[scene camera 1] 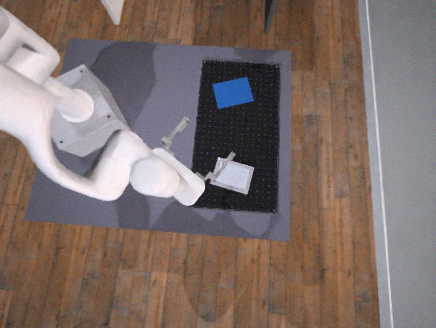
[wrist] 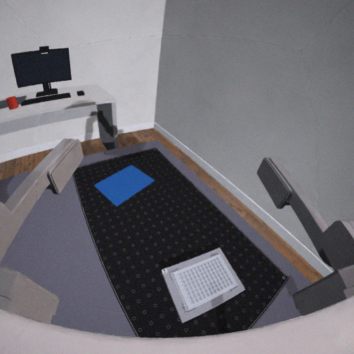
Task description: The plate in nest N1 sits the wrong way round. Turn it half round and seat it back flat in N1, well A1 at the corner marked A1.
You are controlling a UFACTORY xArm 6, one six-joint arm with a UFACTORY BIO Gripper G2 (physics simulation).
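The white well plate (scene camera 1: 233, 175) (wrist: 206, 281) lies within the outline of the light grey nest (scene camera 1: 249, 180) (wrist: 174, 290) on the black perforated board. A grid of wells shows on its upper side in the wrist view. A small dark-on-white mark (wrist: 165, 271) is at the nest's left corner in the wrist view; I cannot read it surely, nor tell which plate corner is A1. My gripper (scene camera 1: 209, 137) (wrist: 171, 174) is wide open and empty. In the scene view one finger overlaps the nest's upper left part; the wrist view shows the plate below and apart from the fingers.
A flat blue rectangle (scene camera 1: 233, 92) (wrist: 124, 185) lies toward the other end of the black board (scene camera 1: 240, 127) (wrist: 165, 225). The board lies on a grey mat (scene camera 1: 170, 65) (wrist: 45, 240). A desk (wrist: 95, 95) with a monitor (wrist: 42, 67) and a red cup (wrist: 12, 103) stands beyond.
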